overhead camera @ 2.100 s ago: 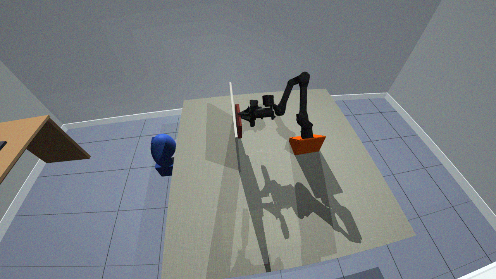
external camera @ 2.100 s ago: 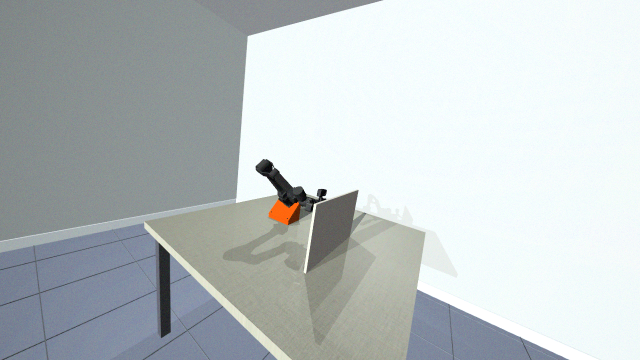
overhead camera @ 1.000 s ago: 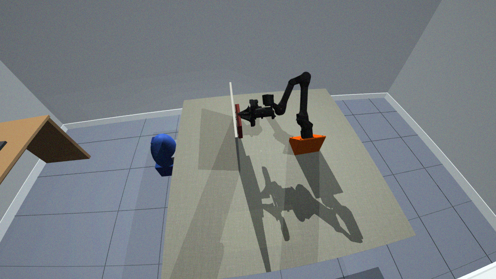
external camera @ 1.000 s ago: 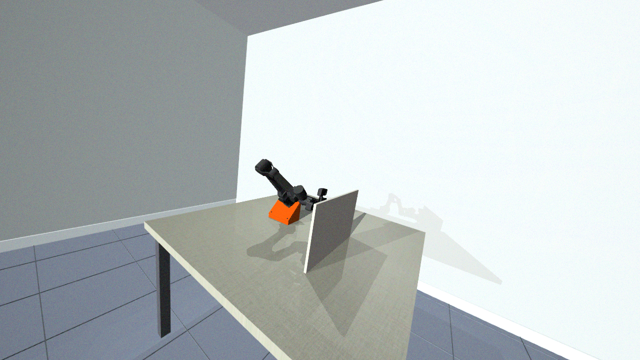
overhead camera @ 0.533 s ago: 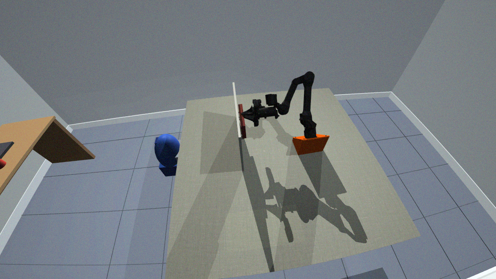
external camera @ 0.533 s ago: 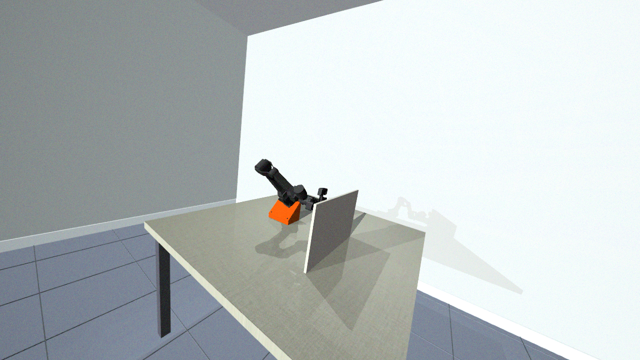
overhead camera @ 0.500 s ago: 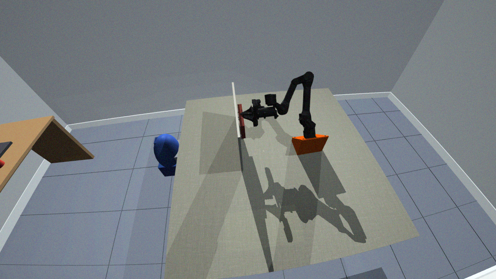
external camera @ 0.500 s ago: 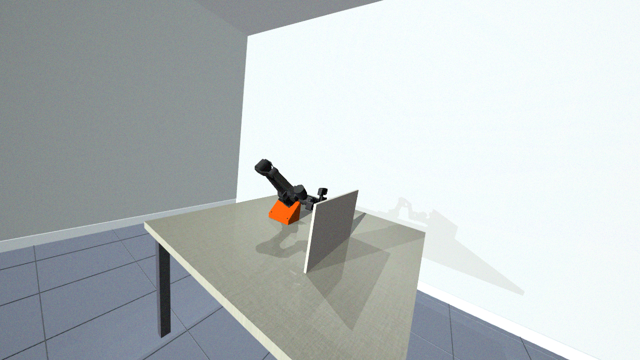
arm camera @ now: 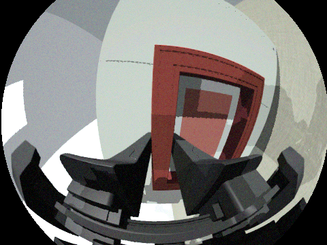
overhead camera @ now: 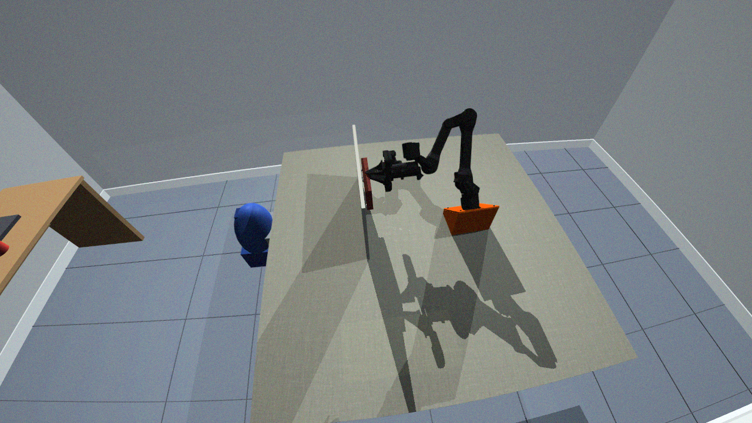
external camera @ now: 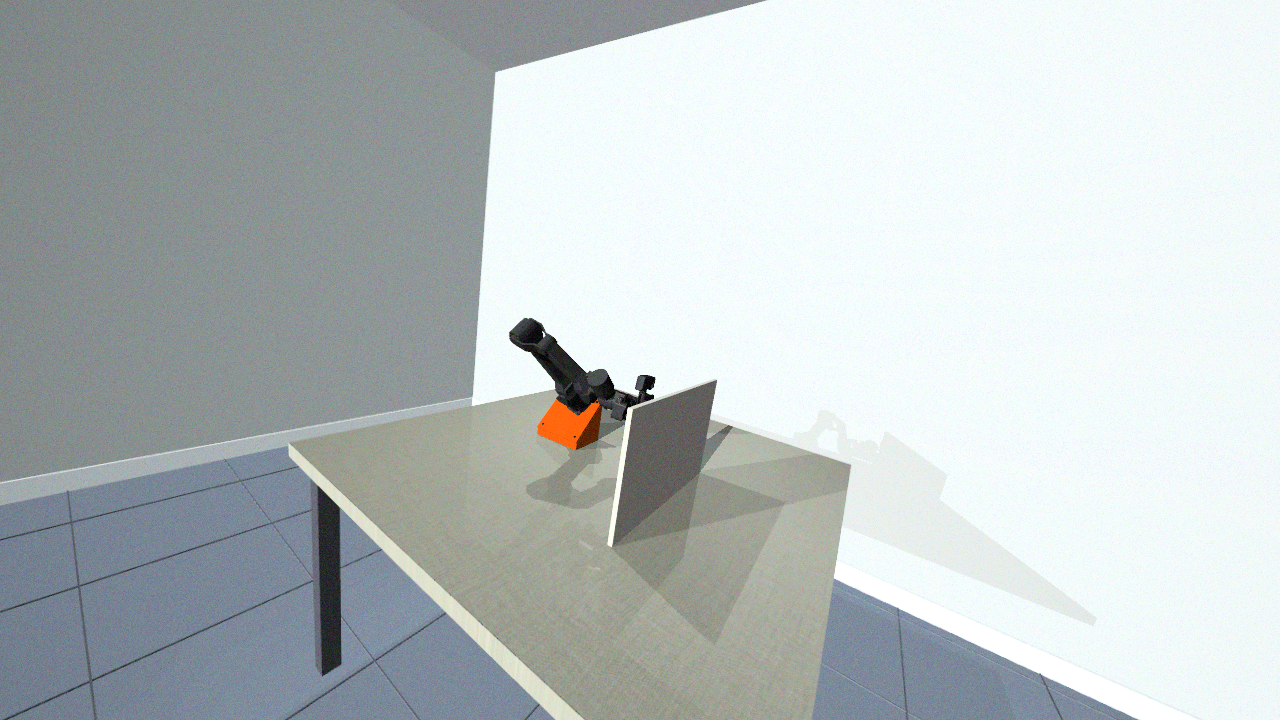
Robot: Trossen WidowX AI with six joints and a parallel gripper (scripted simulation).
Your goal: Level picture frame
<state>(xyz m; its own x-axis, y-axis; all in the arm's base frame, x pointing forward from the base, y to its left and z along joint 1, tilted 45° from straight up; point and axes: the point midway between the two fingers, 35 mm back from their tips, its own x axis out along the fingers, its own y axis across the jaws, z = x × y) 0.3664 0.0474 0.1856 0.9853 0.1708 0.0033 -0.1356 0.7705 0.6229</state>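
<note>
Now: the dark red picture frame 1 cm ahead of my gripper tip and 5 cm below it. Also, from my gripper tip: white wall panel 2 cm ahead, 1 cm to the left, 7 cm below.
</note>
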